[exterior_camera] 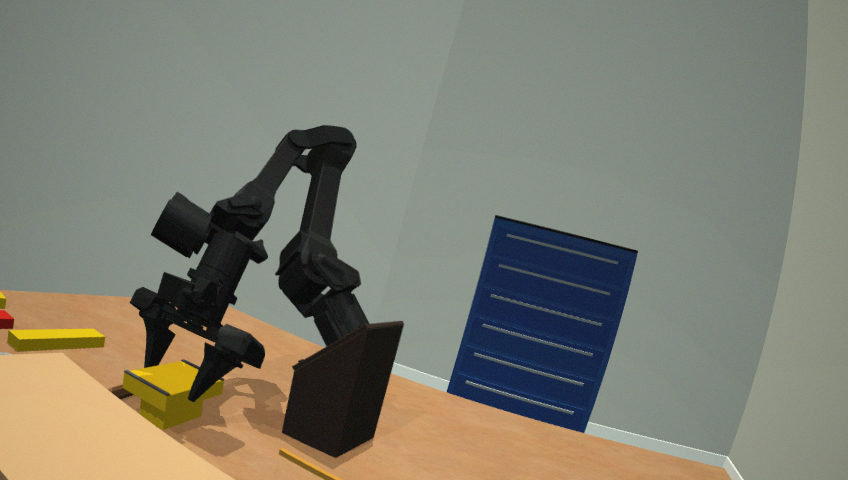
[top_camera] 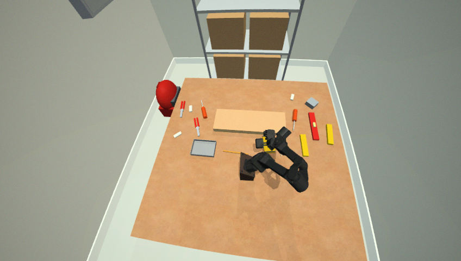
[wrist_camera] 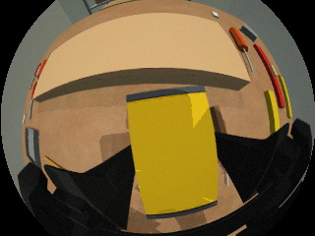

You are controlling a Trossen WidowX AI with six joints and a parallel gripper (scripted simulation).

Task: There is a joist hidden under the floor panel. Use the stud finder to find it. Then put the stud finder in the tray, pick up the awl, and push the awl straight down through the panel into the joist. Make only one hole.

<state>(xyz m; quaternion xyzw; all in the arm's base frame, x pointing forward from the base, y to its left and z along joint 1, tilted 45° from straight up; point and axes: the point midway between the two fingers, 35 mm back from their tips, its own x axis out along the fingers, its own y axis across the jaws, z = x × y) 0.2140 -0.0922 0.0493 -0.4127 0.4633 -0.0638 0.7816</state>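
My gripper tip is 80 mm to the left of the awl, 30 mm above it and 10 mm past it. Also, from my gripper tip: red level: 310 mm to the right, 220 mm ahead, 30 mm below; then yellow stud finder: 30 mm below; then grey tray: 430 mm to the left, 120 mm behind, 30 mm below.
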